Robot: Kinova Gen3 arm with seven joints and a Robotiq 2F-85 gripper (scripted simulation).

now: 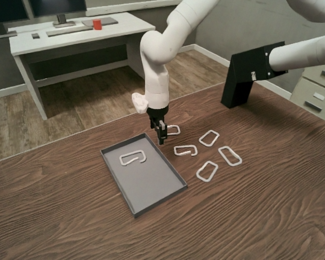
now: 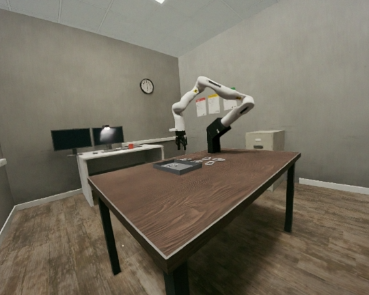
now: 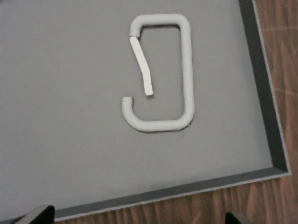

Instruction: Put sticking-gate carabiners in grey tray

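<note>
Now: the grey tray 90 mm ahead of my hand, 30 mm to the left of it and 110 mm below it.
</note>
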